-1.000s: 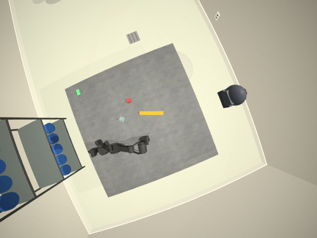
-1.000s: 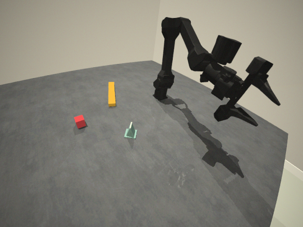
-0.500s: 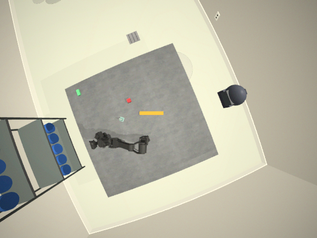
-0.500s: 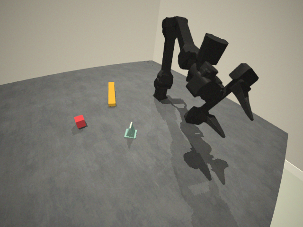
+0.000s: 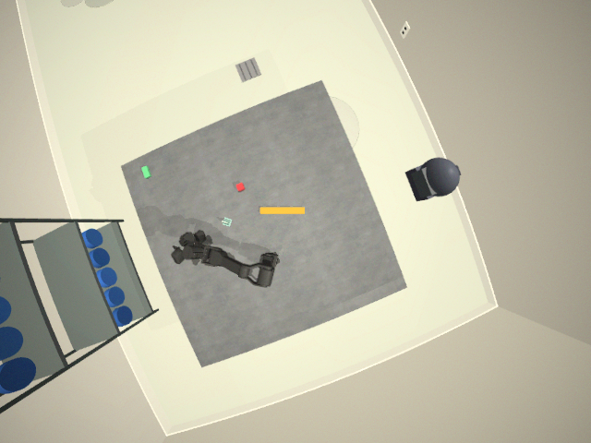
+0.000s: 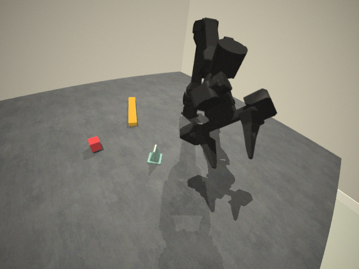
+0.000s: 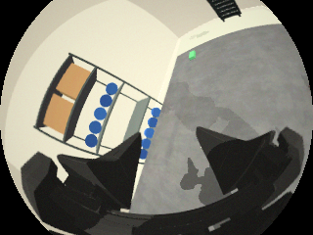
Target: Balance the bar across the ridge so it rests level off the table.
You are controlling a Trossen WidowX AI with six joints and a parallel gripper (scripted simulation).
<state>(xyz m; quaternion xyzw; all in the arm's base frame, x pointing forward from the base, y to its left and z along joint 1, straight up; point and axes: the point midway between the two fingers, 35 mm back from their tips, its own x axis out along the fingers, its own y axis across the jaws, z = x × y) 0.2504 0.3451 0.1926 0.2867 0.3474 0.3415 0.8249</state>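
Right now the bar is 520 mm to the right of my gripper tip, 170 mm below it and 40 mm behind it. Round my gripper tip: green block (470 mm ahead, 170 mm below, 130 mm to the left); then red cube (360 mm to the right, 170 mm ahead, 160 mm below).
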